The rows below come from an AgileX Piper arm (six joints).
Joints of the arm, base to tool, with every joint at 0 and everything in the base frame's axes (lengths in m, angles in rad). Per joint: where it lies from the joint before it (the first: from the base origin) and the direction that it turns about. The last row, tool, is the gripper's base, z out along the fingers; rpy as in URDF.
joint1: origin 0.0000 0.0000 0.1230 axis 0 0 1
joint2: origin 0.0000 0.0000 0.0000 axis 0 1 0
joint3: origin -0.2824 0.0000 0.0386 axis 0 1 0
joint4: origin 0.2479 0.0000 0.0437 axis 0.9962 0 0.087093
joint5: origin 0.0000 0.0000 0.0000 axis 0 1 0
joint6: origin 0.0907 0.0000 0.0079 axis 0.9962 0 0.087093
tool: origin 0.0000 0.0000 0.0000 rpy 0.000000 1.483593 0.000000
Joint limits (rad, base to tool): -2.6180..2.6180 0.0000..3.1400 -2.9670..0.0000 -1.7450..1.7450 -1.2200..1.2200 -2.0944..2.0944
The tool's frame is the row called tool.
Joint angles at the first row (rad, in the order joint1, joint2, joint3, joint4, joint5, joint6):
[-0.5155 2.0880 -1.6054 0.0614 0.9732 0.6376]
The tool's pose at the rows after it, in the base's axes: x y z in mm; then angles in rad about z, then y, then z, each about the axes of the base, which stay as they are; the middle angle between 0 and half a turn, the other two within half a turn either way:
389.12, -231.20, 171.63, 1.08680, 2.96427, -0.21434
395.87, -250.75, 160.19, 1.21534, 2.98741, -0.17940
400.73, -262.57, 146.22, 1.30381, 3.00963, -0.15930
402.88, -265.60, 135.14, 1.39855, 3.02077, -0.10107
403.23, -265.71, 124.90, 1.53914, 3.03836, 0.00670
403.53, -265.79, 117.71, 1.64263, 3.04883, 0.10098
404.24, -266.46, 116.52, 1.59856, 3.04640, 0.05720
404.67, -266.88, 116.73, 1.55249, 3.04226, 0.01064
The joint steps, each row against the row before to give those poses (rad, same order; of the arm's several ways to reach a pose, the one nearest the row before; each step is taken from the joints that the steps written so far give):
[-0.0322 0.1025 -0.1320 0.0057 0.0649 0.0866]
[-0.0285 0.0835 -0.1080 0.0000 0.0498 0.0674]
[-0.0143 0.0670 -0.0708 -0.0058 0.0261 0.0572]
[-0.0031 0.0326 -0.0180 0.0023 -0.0012 0.0321]
[0.0000 0.0221 -0.0018 0.0013 0.0010 0.0317]
[0.0000 0.0159 -0.0019 0.0012 0.0000 0.0083]
[0.0000 0.0040 -0.0029 -0.0017 -0.0056 0.0003]
[0.0000 0.0000 -0.0007 -0.0012 -0.0053 0.0008]

